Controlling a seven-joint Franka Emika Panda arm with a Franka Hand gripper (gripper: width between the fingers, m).
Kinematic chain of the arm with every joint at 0, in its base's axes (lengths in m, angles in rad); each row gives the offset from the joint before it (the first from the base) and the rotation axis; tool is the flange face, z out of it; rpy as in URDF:
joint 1: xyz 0 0 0.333 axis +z
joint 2: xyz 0 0 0 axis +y
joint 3: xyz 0 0 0.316 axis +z
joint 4: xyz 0.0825 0 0 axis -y
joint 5: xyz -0.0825 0 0.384 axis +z
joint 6: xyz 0 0 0 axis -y
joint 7: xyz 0.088 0 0 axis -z
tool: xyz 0 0 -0.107 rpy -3.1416 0 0
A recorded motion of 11 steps. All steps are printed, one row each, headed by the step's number.
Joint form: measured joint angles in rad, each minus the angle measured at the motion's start. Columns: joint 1, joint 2, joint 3, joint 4, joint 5, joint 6, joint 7.
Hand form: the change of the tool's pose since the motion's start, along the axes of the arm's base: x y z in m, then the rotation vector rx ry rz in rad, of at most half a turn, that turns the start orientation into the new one. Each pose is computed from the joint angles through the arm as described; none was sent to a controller.
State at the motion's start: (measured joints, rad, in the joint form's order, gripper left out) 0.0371 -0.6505 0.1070 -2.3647 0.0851 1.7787 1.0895
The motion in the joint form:
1: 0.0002 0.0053 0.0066 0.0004 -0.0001 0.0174 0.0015
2: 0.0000 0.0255 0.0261 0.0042 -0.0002 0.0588 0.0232
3: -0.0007 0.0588 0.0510 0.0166 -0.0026 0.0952 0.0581
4: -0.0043 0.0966 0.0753 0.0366 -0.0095 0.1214 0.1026
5: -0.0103 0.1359 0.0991 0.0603 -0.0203 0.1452 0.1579
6: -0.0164 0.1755 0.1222 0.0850 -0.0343 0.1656 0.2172
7: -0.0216 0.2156 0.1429 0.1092 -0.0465 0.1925 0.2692
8: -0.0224 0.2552 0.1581 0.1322 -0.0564 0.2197 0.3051
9: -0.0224 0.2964 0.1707 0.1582 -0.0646 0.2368 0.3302
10: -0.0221 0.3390 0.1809 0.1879 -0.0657 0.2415 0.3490
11: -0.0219 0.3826 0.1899 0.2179 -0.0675 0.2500 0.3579
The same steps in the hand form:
1: 0.0026 0.0031 -0.0003 -0.0022 -0.0125 0.0037
2: 0.0102 0.0121 -0.0025 -0.0072 -0.0371 -0.0026
3: 0.0203 0.0238 -0.0063 -0.0145 -0.0524 -0.0160
4: 0.0310 0.0345 -0.0095 -0.0233 -0.0613 -0.0396
5: 0.0423 0.0444 -0.0121 -0.0319 -0.0709 -0.0745
6: 0.0533 0.0540 -0.0151 -0.0409 -0.0789 -0.1121
7: 0.0649 0.0633 -0.0183 -0.0437 -0.0920 -0.1432
8: 0.0761 0.0723 -0.0219 -0.0418 -0.1039 -0.1589
9: 0.0871 0.0806 -0.0260 -0.0394 -0.1065 -0.1660
10: 0.0977 0.0883 -0.0306 -0.0329 -0.0969 -0.1715
11: 0.1089 0.0955 -0.0355 -0.0256 -0.0902 -0.1681

